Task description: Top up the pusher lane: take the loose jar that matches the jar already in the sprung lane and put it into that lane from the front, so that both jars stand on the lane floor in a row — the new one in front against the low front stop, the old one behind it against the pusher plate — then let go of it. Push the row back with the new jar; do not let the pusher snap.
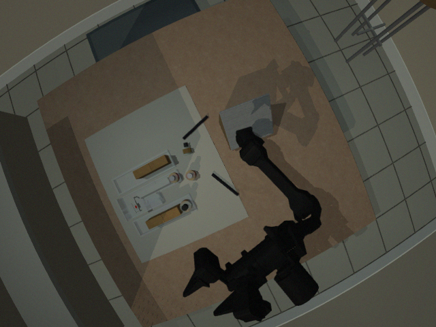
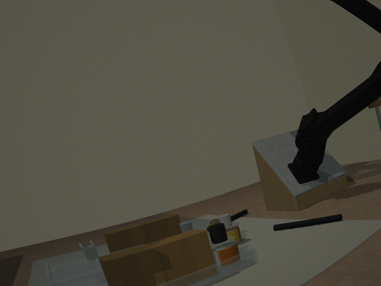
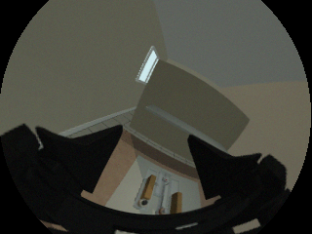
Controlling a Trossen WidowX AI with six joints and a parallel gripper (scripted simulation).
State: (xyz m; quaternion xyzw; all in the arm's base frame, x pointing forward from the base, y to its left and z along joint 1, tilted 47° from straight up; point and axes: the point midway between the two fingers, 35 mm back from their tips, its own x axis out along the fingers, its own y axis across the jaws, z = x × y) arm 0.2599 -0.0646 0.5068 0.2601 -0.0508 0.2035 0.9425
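The dark-lidded jar is 45 cm below my gripper tip, 14 cm to the right of it and 6 cm ahead of it. From my gripper tip the other things lie so: sprung lane: 47 cm below, 22 cm to the right, 21 cm ahead.
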